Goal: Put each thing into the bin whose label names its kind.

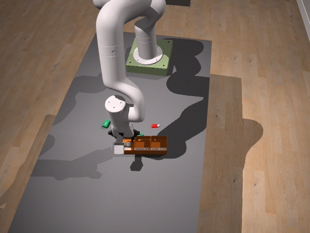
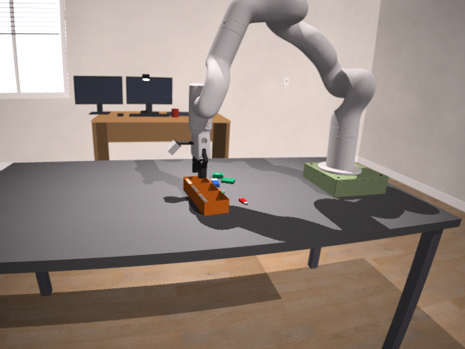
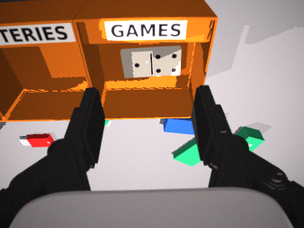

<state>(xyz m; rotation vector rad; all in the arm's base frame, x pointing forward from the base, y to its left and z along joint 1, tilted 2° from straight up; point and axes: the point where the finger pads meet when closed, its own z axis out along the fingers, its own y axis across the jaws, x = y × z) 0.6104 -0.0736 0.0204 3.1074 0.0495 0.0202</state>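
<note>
My gripper is now 70 mm past the green cylindrical battery, 60 mm to the right of it and 70 mm above it. Round my hand: eraser: 90 mm behind, 60 mm to the right, 70 mm below; then orange three-part bin: 10 mm ahead, 80 mm to the left, 60 mm below; then white domino: 10 mm to the right, 70 mm below.
</note>
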